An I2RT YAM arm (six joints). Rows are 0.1 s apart.
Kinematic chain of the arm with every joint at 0, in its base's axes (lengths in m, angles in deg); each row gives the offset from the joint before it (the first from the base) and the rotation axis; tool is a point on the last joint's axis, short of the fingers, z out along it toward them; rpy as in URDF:
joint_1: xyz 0 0 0.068 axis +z
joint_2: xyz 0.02 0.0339 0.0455 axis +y
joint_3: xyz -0.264 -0.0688 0 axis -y
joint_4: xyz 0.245 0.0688 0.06 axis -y
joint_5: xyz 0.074 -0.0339 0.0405 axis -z
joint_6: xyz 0.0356 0 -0.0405 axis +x
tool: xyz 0 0 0 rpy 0 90 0
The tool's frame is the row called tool.
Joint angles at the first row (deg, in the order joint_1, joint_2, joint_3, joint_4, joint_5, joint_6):
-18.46 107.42 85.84 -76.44 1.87 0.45
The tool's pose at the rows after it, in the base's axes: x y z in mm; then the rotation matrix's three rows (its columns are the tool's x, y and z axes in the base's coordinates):
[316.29 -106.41 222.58], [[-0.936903 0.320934 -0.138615], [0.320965 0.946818 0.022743], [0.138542 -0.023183 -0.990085]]
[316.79 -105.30 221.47], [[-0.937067 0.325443 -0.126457], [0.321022 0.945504 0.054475], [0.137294 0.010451 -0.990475]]
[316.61 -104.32 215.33], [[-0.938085 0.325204 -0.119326], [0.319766 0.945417 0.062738], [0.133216 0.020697 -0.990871]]
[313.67 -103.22 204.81], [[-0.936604 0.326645 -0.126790], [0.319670 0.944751 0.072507], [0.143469 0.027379 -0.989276]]
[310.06 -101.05 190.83], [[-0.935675 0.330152 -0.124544], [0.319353 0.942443 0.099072], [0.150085 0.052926 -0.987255]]
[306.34 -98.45 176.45], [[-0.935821 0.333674 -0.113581], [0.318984 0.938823 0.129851], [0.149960 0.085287 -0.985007]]
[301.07 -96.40 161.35], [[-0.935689 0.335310 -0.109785], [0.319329 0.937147 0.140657], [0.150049 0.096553 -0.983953]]
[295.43 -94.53 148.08], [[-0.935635 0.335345 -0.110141], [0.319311 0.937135 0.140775], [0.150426 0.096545 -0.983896]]
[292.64 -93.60 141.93], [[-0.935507 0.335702 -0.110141], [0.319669 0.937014 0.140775], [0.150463 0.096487 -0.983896]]
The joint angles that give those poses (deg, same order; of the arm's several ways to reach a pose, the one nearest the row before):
-18.46 107.42 85.84 -76.40 1.28 0.45
-18.46 107.44 85.63 -76.07 -0.67 0.45
-18.37 107.44 84.23 -74.43 -1.26 0.45
-18.39 107.44 81.76 -72.55 -1.65 0.45
-18.39 107.44 78.45 -69.63 -3.14 0.45
-18.37 107.44 75.02 -66.17 -5.02 0.45
-18.39 107.44 71.35 -62.50 -5.67 0.45
-18.39 107.44 68.05 -59.22 -5.67 0.45
-18.39 107.46 66.52 -57.67 -5.67 0.47

